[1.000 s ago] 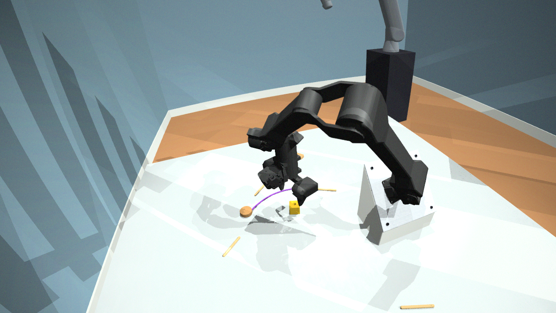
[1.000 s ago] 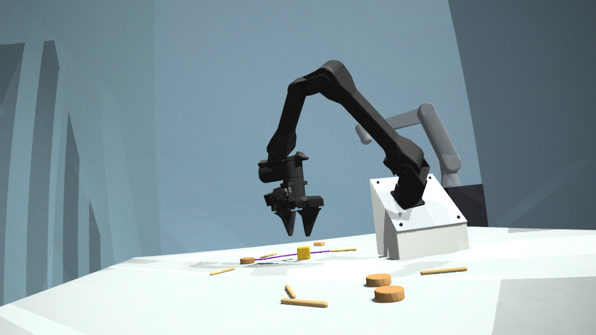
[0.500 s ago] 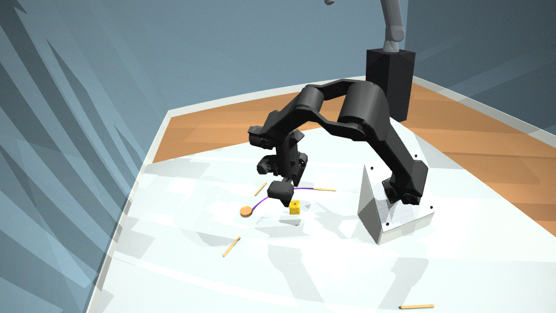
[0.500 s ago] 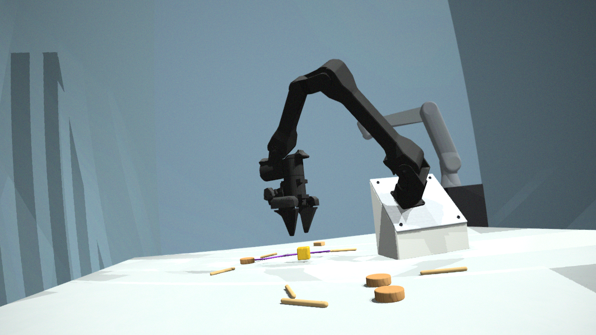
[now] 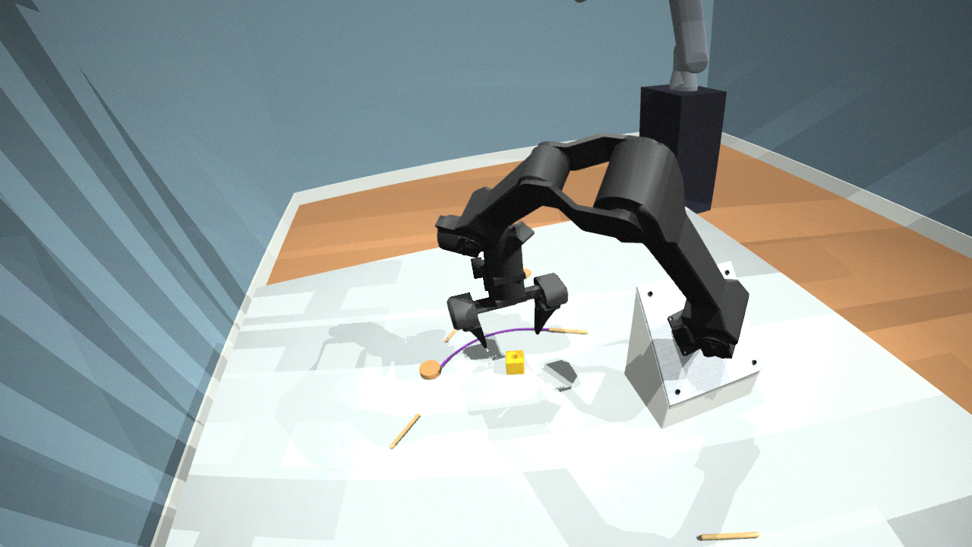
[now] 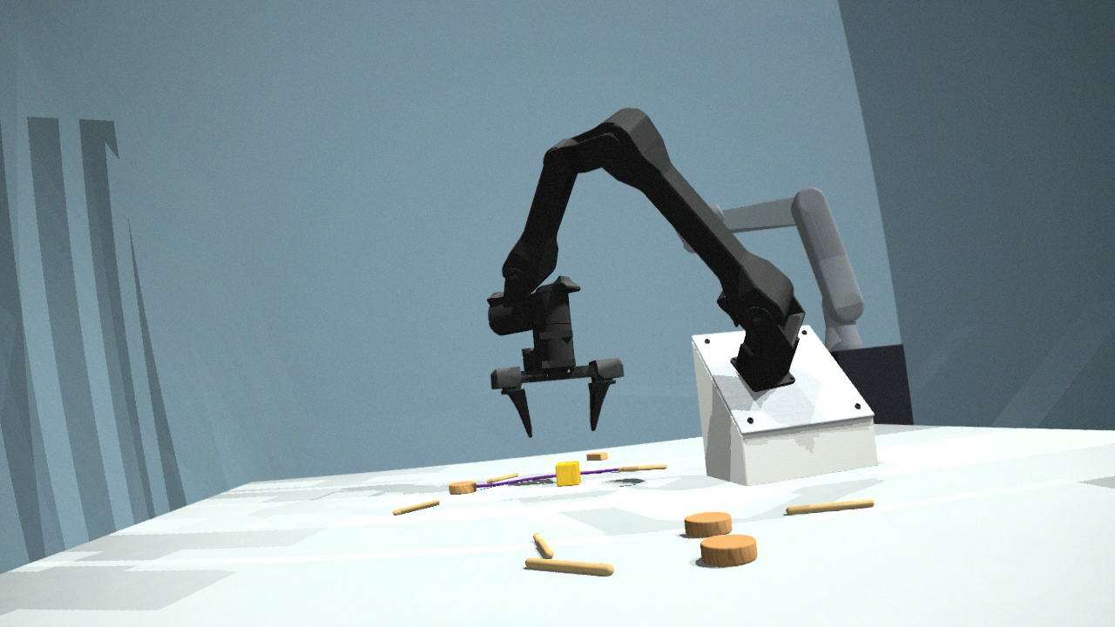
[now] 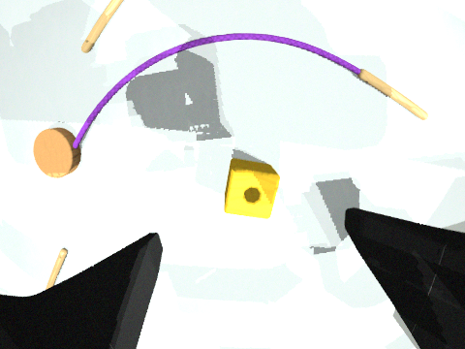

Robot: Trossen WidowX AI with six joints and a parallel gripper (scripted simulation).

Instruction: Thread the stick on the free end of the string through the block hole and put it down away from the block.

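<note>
Now: gripper tip 60 mm above the yellow block. Round my gripper tip: small wooden piece (280 mm to the right, 140 mm behind, 70 mm below); round wooden button (140 mm ahead, 70 mm below, 60 mm to the right).
</note>
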